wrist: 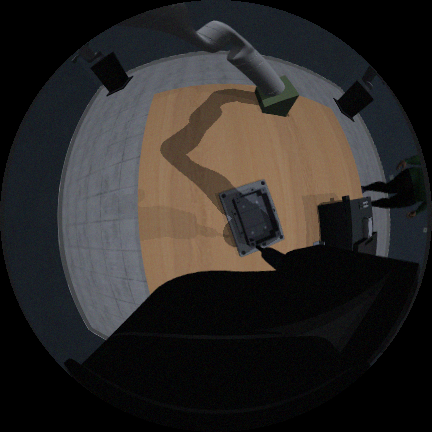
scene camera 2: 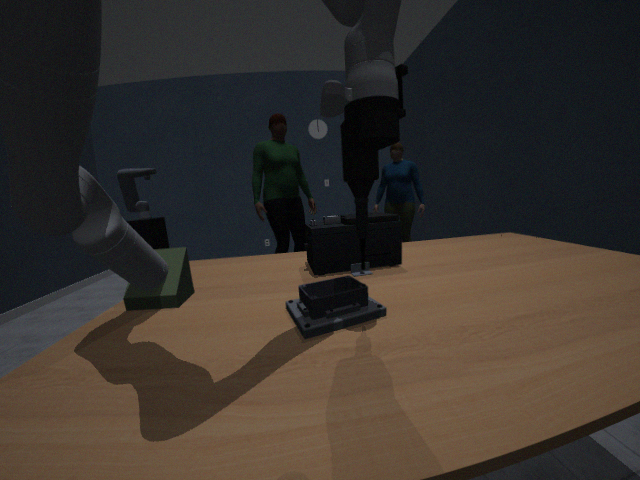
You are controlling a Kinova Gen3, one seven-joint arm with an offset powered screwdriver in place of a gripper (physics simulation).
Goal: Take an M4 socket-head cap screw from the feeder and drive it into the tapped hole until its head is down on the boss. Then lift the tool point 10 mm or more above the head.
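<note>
The black screwdriver points straight down from the arm. Its tip shows over the near-feeder end of the dark housing, close to a corner in the wrist view. In the scene view the tip ends higher than the housing's rim, with a gap between. The housing is an open box on a grey base plate. The black feeder stands behind it, with a small metal bracket at its front. A screw on the tip, the boss and the tapped hole cannot be made out.
The arm's grey lower part stands on a green block at the table's far left in the scene view. Arm shadows cross the wooden table. Two people stand behind the table.
</note>
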